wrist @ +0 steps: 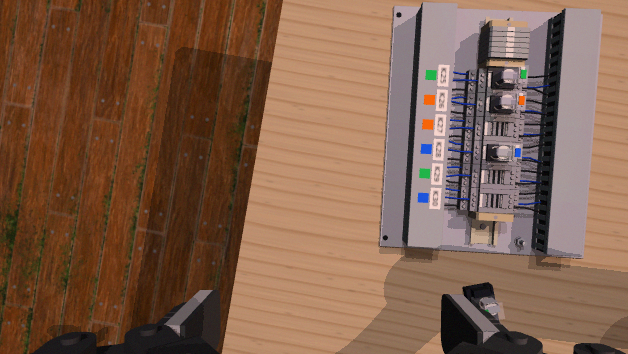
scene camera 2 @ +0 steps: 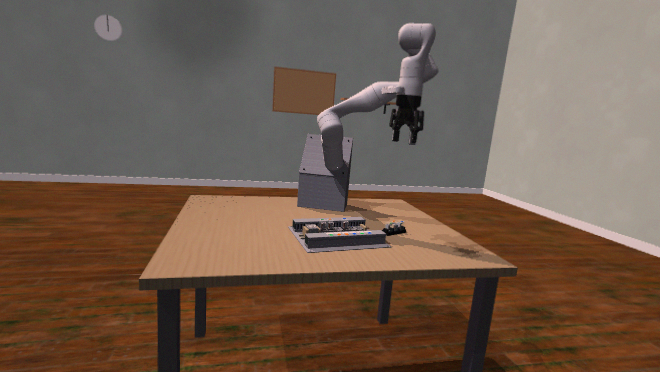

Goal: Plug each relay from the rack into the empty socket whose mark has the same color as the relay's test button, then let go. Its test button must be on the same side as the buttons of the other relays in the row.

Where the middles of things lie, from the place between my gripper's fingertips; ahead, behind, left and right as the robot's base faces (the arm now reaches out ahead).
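Scene:
There is the panel (wrist: 456,235), 38 cm below my hand, and it is also 23 cm behind my hand and 6 cm to the right of it.

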